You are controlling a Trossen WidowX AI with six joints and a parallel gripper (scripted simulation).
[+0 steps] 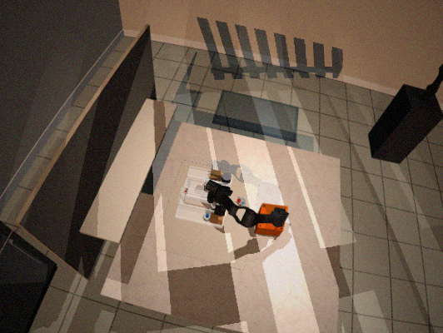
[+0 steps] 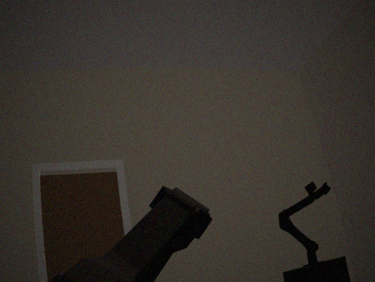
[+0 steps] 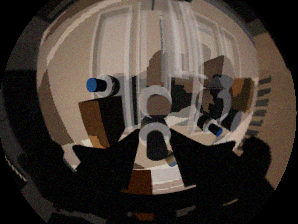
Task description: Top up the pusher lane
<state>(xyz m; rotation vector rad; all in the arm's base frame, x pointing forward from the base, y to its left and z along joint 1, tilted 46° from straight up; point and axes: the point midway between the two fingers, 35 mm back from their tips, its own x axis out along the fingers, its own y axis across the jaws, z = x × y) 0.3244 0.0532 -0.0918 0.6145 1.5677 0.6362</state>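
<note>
Right now the clear lane rack is 15 cm ahead of my gripper tip, 3 cm to the right of it and 3 cm below it. The rest, counted from my gripper tip: pale bench (50 cm ahead, 32 cm above).
</note>
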